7 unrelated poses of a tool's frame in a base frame.
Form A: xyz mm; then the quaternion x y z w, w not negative.
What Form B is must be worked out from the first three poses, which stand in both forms.
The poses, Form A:
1: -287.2 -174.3 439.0 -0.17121 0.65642 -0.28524 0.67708
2: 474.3 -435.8 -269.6 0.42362 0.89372 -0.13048 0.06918
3: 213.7 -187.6 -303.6 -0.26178 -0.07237 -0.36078 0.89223
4: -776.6 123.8 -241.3 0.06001 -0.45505 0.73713 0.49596
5: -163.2 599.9 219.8 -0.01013 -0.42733 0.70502 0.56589
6: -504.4 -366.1 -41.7 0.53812 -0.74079 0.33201 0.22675
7: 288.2 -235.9 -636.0 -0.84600 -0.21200 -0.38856 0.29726
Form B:
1: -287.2 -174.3 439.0 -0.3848 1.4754 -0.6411
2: 474.3 -435.8 -269.6 1.2752 2.6904 -0.3928
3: 213.7 -187.6 -303.6 -0.5432 -0.1502 -0.7487
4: -776.6 123.8 -241.3 0.1454 -1.1024 1.7858
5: -163.2 599.9 219.8 -0.0238 -1.0048 1.6577
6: -504.4 -366.1 -41.7 1.4830 -2.0416 0.9150
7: 288.2 -235.9 -636.0 -2.2488 -0.5635 -1.0328
